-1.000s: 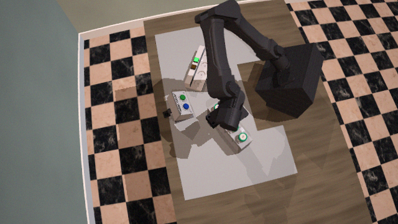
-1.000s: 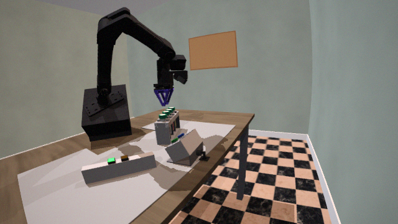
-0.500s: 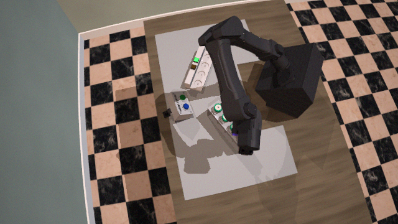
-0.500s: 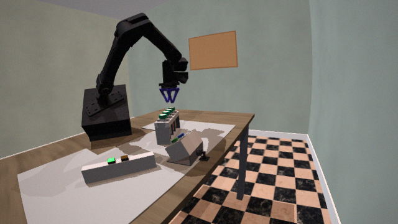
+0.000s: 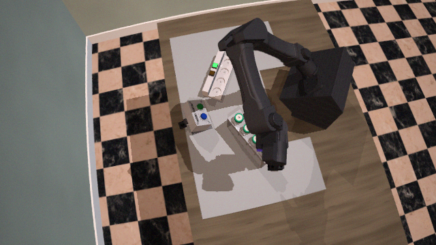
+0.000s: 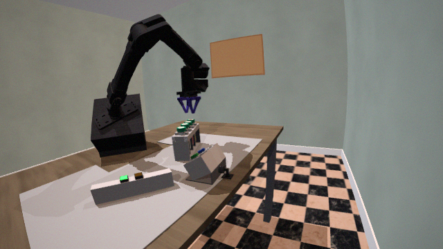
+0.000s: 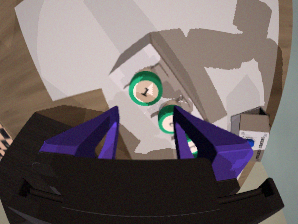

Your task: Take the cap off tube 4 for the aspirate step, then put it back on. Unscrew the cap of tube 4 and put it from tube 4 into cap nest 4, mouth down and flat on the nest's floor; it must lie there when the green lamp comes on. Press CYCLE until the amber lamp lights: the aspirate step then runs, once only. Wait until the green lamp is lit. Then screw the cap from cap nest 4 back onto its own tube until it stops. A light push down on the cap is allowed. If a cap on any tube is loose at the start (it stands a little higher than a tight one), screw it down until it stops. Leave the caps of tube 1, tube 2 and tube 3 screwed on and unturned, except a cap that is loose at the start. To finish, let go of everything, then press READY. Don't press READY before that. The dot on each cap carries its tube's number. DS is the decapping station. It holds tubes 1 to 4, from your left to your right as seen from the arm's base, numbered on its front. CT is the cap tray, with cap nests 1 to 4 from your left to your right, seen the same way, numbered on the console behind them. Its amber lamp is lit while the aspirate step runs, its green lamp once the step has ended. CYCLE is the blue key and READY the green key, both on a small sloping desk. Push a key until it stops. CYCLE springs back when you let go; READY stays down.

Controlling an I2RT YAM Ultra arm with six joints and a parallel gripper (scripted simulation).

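The cap 2 is 5 cm below my hand, 4 cm to the right of it and 2 cm ahead of it. Round my hand: cap 3 (9 cm to the right, 5 cm ahead, 4 cm below); then green ready key (23 cm to the right, 21 cm ahead, 9 cm below); then blue cycle key (20 cm ahead, 18 cm to the right, 9 cm below).
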